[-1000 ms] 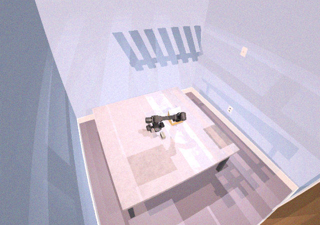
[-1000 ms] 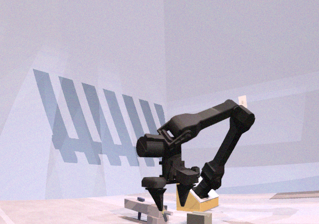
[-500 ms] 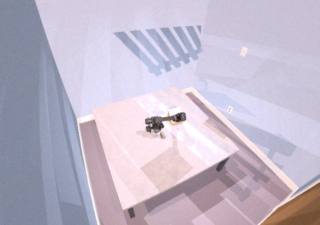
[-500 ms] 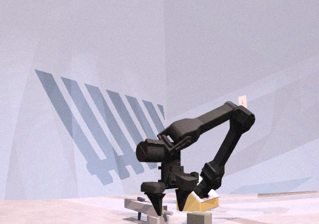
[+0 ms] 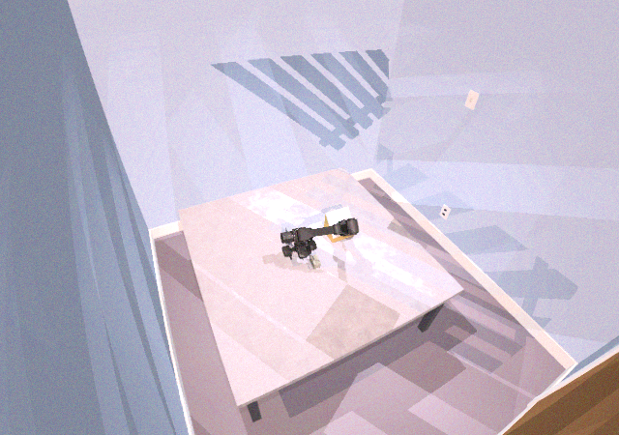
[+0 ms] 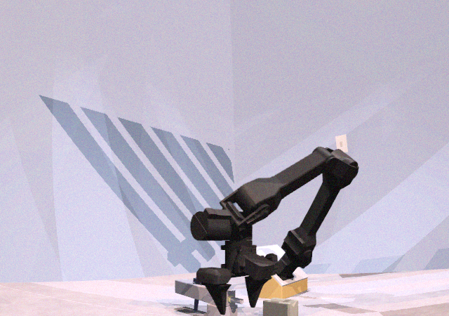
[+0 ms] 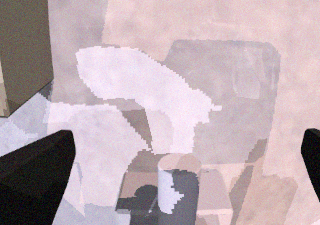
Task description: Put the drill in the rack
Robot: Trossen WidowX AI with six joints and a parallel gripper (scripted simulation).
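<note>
Right now my gripper tip is 10 mm past the drill, 60 mm to the left of it and 20 mm below it. Also, from my gripper tip: dark blue part 20 mm behind, 140 mm to the right, 30 mm above.
</note>
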